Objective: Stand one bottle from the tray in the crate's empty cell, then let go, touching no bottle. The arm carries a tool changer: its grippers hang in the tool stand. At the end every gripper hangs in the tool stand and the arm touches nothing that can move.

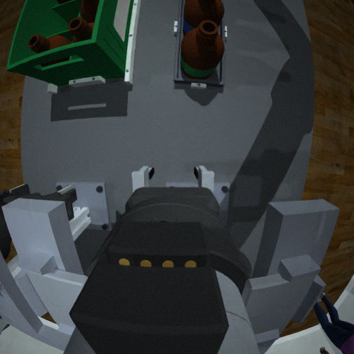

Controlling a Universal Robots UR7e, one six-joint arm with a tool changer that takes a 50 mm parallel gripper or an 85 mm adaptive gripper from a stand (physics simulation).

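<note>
The gripper hangs in the tool stand, its two pale fingers apart and nothing between them. The arm's black tool changer is close over its dark coupling; whether they touch is hidden. The dark tray is at the top centre, ahead of the fingers. A brown bottle with a green band stands in its near end, with another brown bottle behind. The green crate at upper left holds brown bottles. Its far part is cut off, and I cannot tell which cell is empty.
A second, dark gripper with pale parts hangs at the left of the stand, partly hidden by a stand post. White brackets edge the crate, and small ones edge the tray. Part of a person shows at lower right.
</note>
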